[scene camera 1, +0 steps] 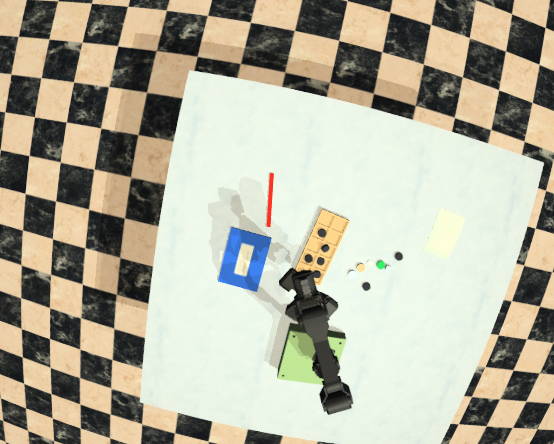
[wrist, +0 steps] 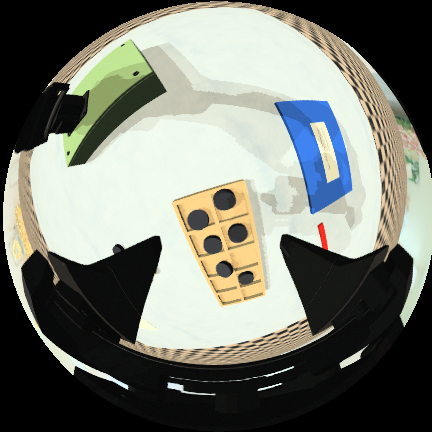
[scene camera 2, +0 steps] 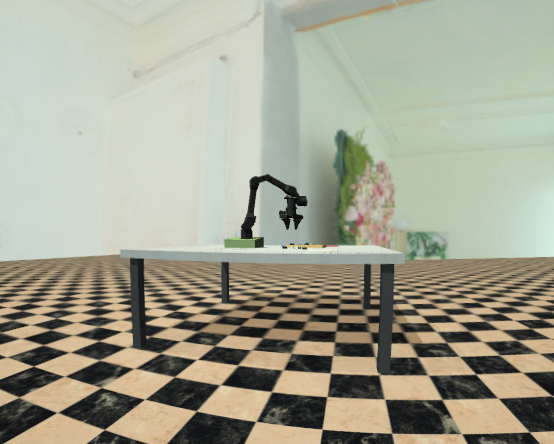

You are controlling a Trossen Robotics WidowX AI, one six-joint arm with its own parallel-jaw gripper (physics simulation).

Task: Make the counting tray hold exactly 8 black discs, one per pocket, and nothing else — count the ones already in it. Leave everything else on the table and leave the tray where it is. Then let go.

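Observation:
The tan counting tray has two columns of pockets. In the wrist view, its nearest two rows hold a black disc in each pocket, including one at the corner. The third row holds one black disc on the left, the fourth one on the right, and the end row is empty. Two loose black discs, one farther right and one nearer, lie right of the tray in scene camera 1. My gripper is open and empty, raised above the tray; the arm hides the tray's near end there.
A green disc, an orange disc and white discs lie near the loose black ones. A blue rectangle with a cream centre, a red stick, a pale yellow card and the green base also show.

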